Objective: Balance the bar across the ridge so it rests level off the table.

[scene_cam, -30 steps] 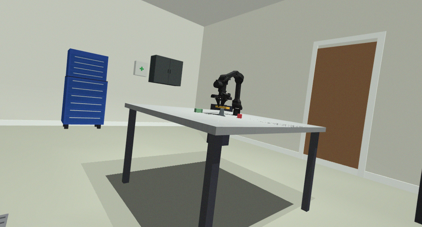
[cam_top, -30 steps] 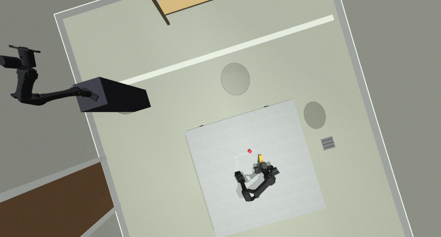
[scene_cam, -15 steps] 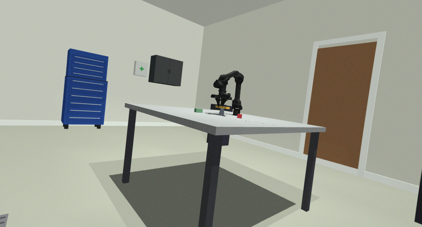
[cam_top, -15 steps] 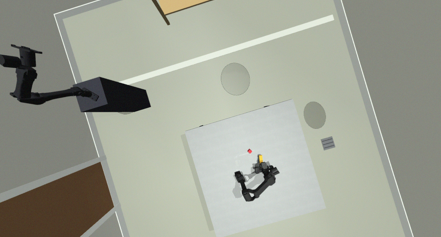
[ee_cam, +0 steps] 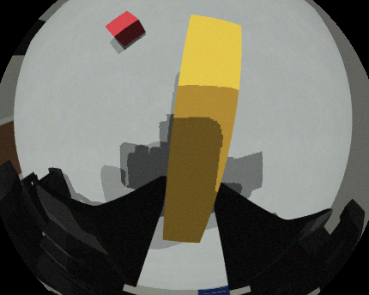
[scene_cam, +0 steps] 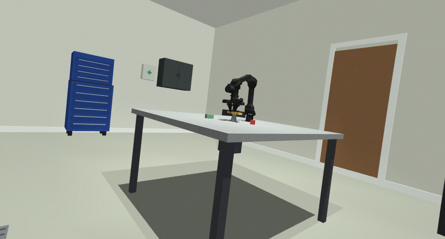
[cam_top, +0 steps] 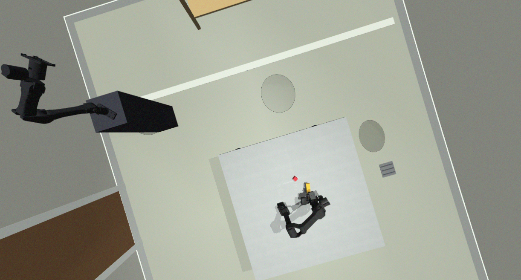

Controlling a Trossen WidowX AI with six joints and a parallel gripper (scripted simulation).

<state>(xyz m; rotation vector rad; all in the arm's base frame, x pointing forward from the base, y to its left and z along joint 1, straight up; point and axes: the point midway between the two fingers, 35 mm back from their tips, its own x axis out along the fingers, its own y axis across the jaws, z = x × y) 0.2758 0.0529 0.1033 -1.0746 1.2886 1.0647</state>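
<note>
Right now my gripper tip is 30 mm to the right of the yellow bar and 10 mm short of it. Round my gripper tip: green block: 140 mm to the right, 130 mm ahead, 50 mm below; red block: 170 mm to the left, 70 mm behind, 50 mm below.
</note>
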